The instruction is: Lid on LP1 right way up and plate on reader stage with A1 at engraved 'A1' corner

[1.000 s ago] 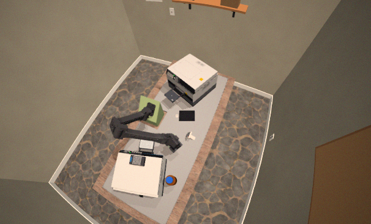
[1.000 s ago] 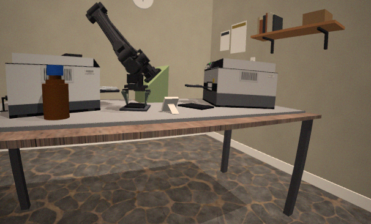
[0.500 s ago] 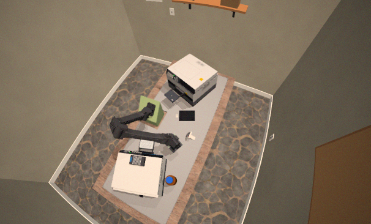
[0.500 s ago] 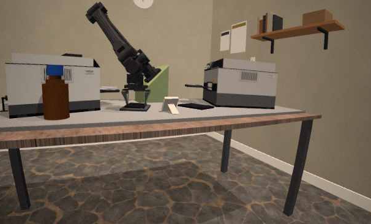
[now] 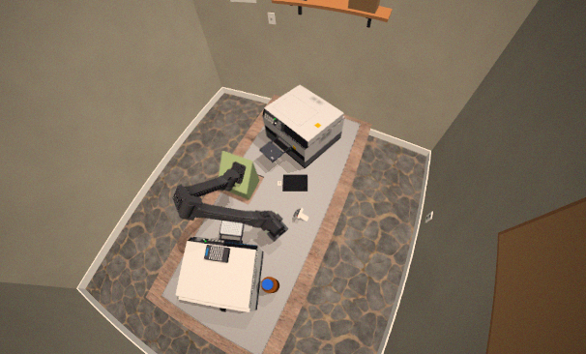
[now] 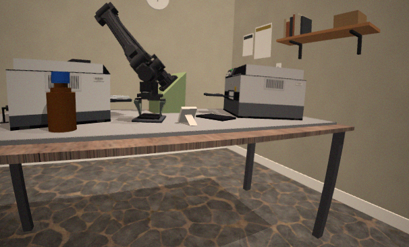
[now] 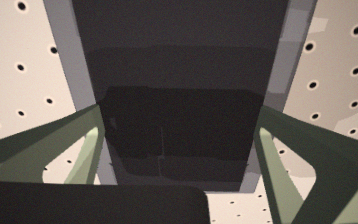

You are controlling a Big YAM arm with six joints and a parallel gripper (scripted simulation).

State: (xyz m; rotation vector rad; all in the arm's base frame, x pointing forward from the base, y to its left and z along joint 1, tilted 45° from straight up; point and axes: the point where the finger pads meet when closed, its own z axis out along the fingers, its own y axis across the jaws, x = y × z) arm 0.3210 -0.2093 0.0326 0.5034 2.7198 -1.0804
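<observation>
Right now my hand is right at the dark lid. Also, from my hand: lidded white well plate 200 mm behind, 130 mm to the right, 70 mm above; black pad 330 mm to the left, 10 mm below; grey pad 10 mm below.
</observation>
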